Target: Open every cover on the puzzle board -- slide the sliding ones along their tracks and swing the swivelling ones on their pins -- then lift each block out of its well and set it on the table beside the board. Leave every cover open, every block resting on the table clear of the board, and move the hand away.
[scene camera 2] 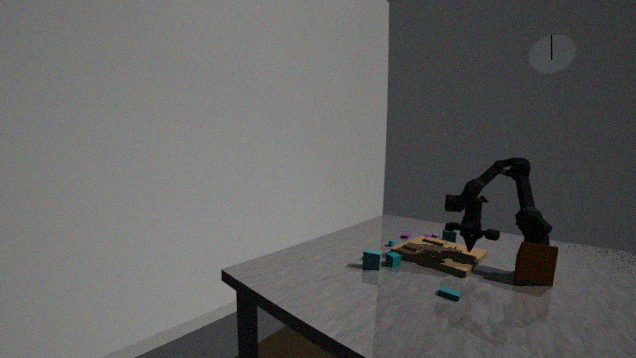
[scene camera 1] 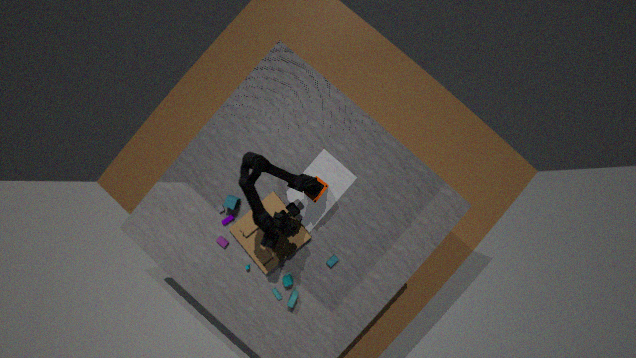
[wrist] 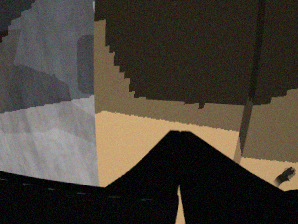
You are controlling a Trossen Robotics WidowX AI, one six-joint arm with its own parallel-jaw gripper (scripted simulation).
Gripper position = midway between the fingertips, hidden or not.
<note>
My gripper [scene camera 2: 469, 251] is shut, with nothing in its grasp. I also see a tan puzzle board [scene camera 1: 251, 243].
My gripper is seen too in the wrist view [wrist: 178, 141]. The tan puzzle board is seen too in scene camera 2 [scene camera 2: 450, 264] and in the wrist view [wrist: 126, 129].
</note>
